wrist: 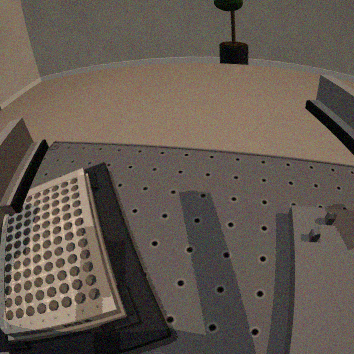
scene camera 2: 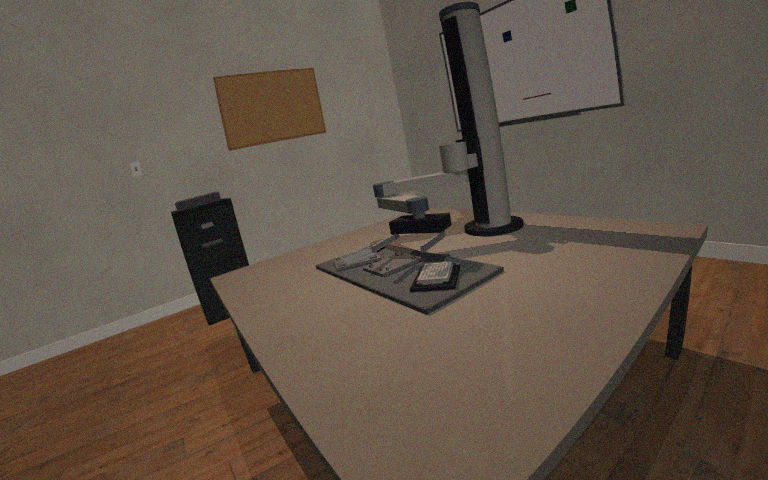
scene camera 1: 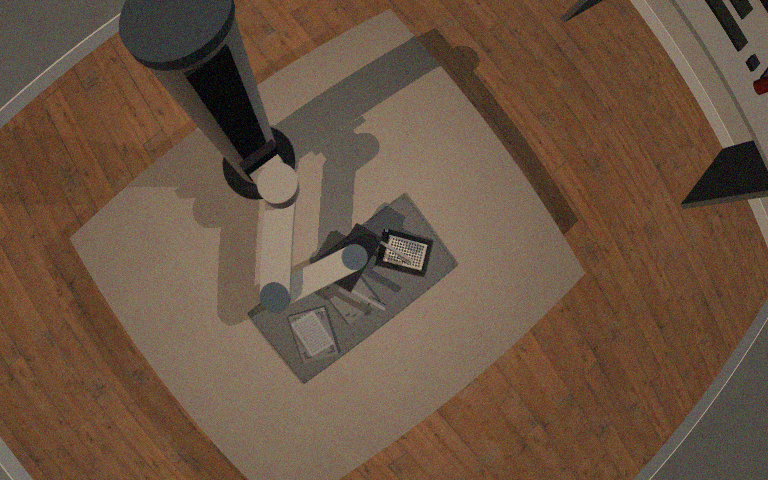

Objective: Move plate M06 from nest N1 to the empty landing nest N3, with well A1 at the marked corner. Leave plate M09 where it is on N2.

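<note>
Plate M06, cream with round wells, sits in the black nest N1. A pale square patch marks one plate corner in the wrist view. My gripper is wide open and empty, above the board between N1 and N3. One finger overlaps M06 from above in scene camera 1. The grey landing nest N3, with small pegs, bears no plate. Pale plate M09 lies on N2. Its label is unreadable.
The nests stand on a grey perforated board on a beige table. The arm's column rises at the back. A dark cabinet stands beyond the table.
</note>
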